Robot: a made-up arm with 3 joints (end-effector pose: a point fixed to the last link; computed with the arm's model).
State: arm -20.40 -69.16 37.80
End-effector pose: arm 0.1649 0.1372 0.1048 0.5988 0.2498 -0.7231 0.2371
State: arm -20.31 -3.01 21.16
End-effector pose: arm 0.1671 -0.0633 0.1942 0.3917 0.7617 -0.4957 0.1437
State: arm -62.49 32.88 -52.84
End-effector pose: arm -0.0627 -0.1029 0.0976 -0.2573 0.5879 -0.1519 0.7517
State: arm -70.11 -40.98 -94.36
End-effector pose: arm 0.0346 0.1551 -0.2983 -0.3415 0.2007 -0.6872 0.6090
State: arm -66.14 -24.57 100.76
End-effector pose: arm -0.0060 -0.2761 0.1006 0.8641 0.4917 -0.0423 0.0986
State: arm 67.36 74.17 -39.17
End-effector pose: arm 0.0459 -0.2301 0.2616 -0.3711 -0.9085 -0.0799 0.1747
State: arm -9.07 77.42 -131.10
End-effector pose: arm -0.2522 -0.3757 0.0057 -0.2820 0.3850 0.2581 0.8400
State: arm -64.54 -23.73 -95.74
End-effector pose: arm -0.0722 0.1012 -0.2303 -0.4137 0.2536 -0.5676 0.6652
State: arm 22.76 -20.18 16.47
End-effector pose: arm 0.2133 0.0041 0.1375 -0.3036 -0.6332 0.6951 0.1538
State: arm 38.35 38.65 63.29
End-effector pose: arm -0.0392 -0.3416 0.0434 -0.4992 -0.5138 0.3095 0.6253
